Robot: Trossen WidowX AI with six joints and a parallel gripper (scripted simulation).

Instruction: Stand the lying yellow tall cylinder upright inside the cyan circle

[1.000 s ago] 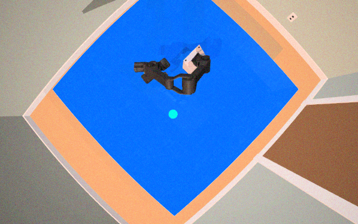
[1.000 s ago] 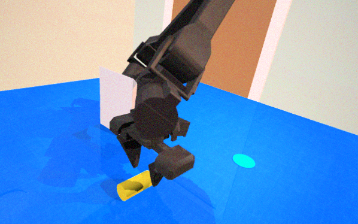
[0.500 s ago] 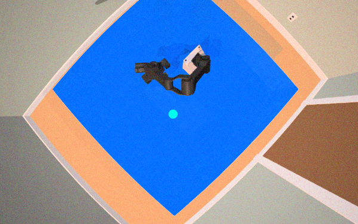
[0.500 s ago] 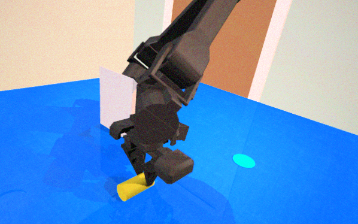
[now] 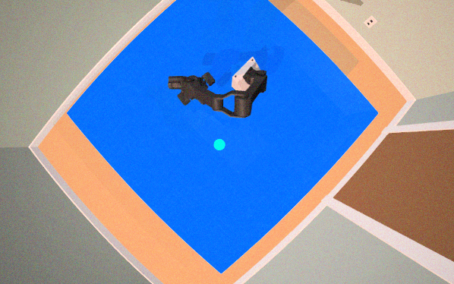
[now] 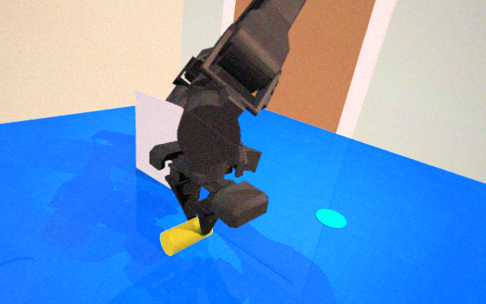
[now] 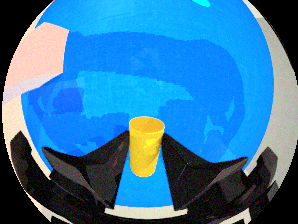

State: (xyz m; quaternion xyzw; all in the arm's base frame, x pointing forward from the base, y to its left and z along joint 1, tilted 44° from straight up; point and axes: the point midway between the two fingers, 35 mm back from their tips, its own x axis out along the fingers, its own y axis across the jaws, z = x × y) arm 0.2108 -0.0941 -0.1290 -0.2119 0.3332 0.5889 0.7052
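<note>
Now: gripper tip 14 cm short of the cyan circle, 25 cm to the right of it and 5 cm above it. Also, from my gripper tip: yellow tall cylinder (2 cm to the right).
</note>
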